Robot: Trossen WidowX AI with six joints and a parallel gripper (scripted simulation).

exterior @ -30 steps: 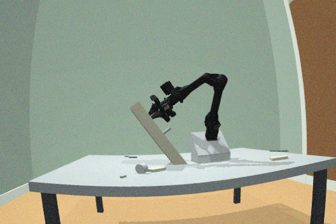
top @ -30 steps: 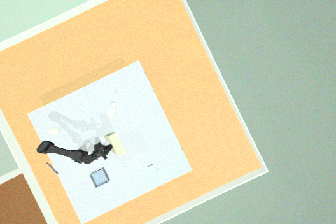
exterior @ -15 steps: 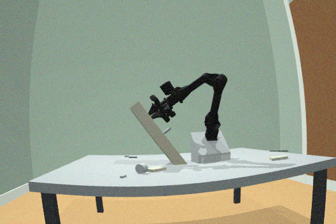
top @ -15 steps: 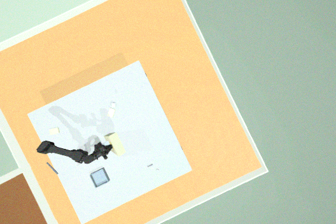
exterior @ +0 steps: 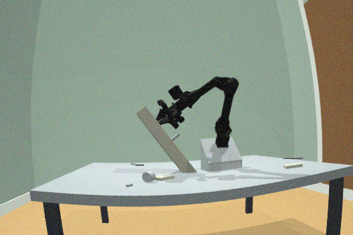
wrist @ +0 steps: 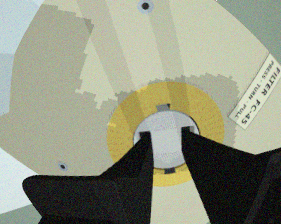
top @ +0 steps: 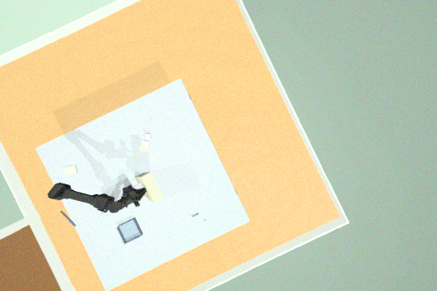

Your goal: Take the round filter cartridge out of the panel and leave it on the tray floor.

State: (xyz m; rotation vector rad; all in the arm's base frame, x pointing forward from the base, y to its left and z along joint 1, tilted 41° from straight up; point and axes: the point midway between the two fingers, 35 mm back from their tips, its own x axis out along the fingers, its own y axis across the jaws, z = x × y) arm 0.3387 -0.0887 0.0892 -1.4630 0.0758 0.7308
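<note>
My gripper tip is 10 mm short of the round white filter cartridge and 10 mm above it. Round my gripper tip: grey square tray 420 mm behind, 280 mm to the right, 260 mm below; beige service panel 40 mm behind, 80 mm below.
</note>
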